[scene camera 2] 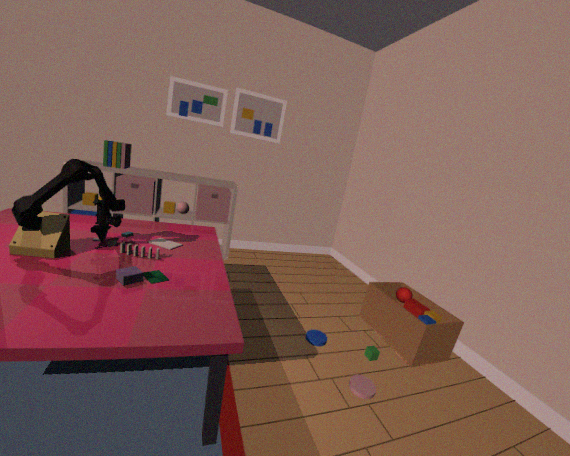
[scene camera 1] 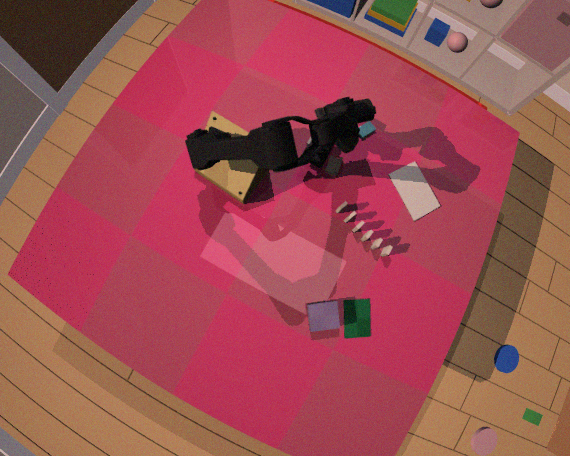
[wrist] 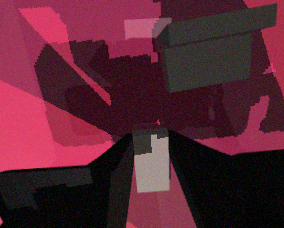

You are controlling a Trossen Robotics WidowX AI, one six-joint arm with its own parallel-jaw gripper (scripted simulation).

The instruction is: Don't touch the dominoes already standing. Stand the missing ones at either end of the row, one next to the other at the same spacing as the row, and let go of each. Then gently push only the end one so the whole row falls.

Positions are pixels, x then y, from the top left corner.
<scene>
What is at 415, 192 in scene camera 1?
A white card.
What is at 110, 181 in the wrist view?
My gripper.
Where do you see a grey domino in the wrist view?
151, 146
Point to a green card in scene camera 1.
At 357, 317
</scene>
